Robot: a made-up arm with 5 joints. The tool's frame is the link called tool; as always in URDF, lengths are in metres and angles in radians.
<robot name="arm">
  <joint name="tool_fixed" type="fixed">
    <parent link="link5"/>
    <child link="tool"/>
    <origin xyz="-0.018 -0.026 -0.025" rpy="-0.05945 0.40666 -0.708"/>
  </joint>
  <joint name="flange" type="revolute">
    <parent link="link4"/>
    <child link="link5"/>
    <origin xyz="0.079 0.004 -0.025"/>
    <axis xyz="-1 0 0"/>
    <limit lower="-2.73" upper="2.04"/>
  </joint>
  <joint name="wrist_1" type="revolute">
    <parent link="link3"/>
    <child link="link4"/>
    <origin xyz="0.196 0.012 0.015"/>
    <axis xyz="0 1 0"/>
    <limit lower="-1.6" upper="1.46"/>
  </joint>
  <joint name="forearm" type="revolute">
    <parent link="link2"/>
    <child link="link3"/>
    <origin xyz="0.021 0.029 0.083"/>
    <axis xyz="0 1 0"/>
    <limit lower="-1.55" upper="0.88"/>
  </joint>
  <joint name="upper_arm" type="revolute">
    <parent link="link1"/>
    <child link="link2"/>
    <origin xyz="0.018 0 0.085"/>
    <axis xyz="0 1 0"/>
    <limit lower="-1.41" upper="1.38"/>
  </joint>
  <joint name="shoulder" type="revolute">
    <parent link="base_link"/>
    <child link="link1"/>
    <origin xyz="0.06 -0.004 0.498"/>
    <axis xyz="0 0 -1"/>
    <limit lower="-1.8" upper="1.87"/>
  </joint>
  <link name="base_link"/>
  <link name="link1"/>
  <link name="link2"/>
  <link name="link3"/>
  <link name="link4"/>
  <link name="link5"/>
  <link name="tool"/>
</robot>
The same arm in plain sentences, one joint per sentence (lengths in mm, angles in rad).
The arm has five revolute joints in a row. What follows holds with every joint at zero, and every direction is one of the base frame's. The first joint is mounted 60.0 mm along +x and 4.0 mm along -y and 498.0 mm along +z from the base frame's origin and rotates about -z, from -1.8000 to 1.8700 rad. The second joint is mounted 18.0 mm along +x and 85.0 mm along +z from the first joint and rotates about +y, from -1.4100 to 1.3800 rad. The third joint is mounted 21.0 mm along +x and 29.0 mm along +y and 83.0 mm along +z from the second joint and rotates about +y, from -1.5500 to 0.8800 rad. The fourth joint is mounted 196.0 mm along +x and 12.0 mm along +y and 15.0 mm along +z from the third joint and rotates about +y, from -1.6000 to 1.4600 rad. The fifth joint is mounted 79.0 mm along +x and 4.0 mm along +y and 25.0 mm along -z from the fourth joint and rotates about -x, from -2.7300 to 2.0400 rad. The tool frame, which is the frame that the pose is given for, is mounted 18.0 mm along -x and 26.0 mm along -y and 25.0 mm along -z from the fifth joint; its axes are the base frame's turned by roll -0.0595, pitch 0.4067 and yaw -0.7080 rad (as in URDF: about the fixed x, then y, then z).
